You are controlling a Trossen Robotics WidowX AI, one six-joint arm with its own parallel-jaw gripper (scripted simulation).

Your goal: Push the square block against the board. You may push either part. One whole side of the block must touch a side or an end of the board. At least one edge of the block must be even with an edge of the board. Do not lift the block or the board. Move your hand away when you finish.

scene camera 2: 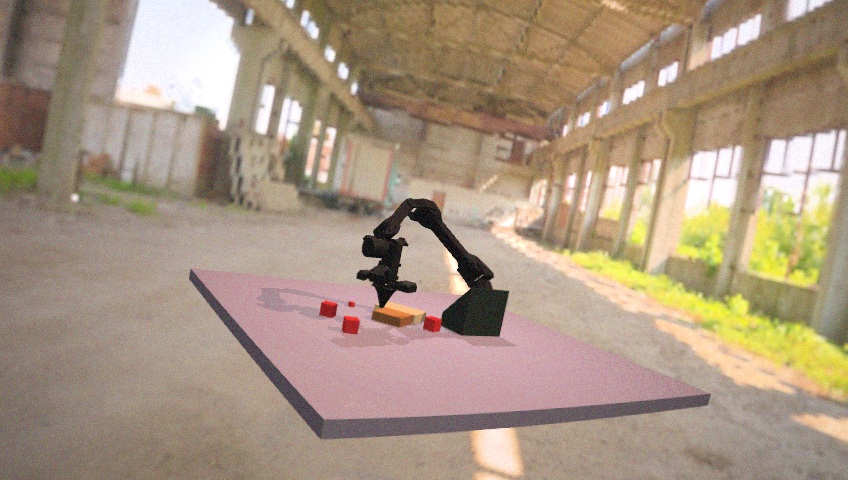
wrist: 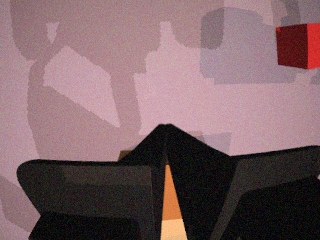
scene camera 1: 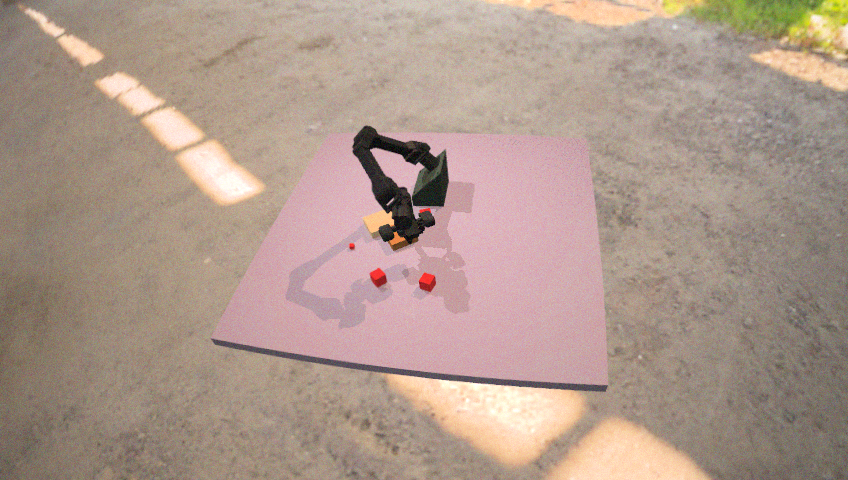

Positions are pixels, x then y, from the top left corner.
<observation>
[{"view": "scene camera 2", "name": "gripper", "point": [381, 308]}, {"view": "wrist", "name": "gripper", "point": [164, 130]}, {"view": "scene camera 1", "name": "gripper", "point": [409, 243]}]
</observation>
